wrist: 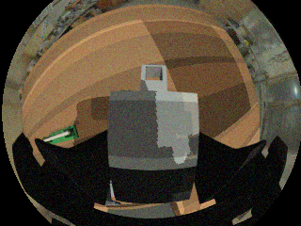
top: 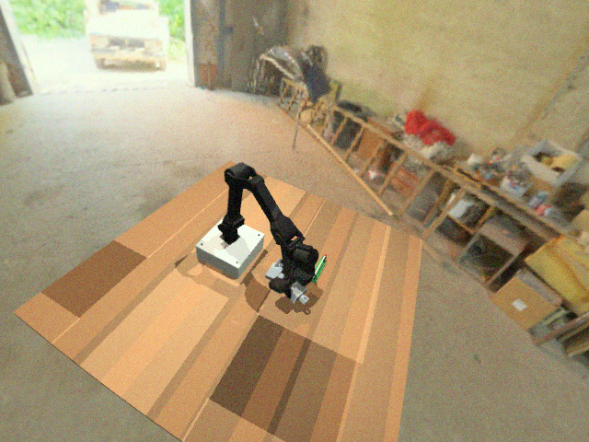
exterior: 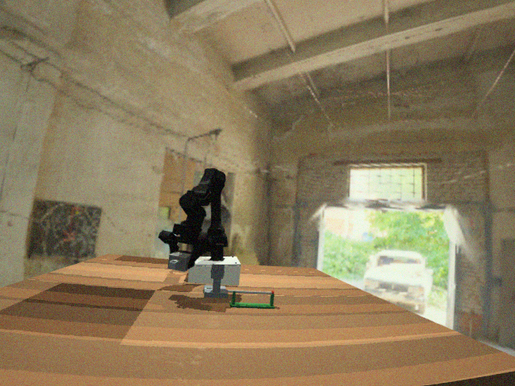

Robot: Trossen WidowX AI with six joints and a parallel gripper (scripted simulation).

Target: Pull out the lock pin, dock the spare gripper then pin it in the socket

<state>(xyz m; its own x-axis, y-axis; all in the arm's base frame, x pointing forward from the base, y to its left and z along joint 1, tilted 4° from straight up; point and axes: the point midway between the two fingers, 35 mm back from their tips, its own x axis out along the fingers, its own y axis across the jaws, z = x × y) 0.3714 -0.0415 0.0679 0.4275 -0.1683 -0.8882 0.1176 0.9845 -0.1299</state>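
Now: the socket 12 cm behind my gripper tip, 10 cm to the left of it and 6 cm below it. Round my gripper tip: green cradle 2 cm behind, 24 cm to the left, 8 cm below; then spare gripper 2 cm above.
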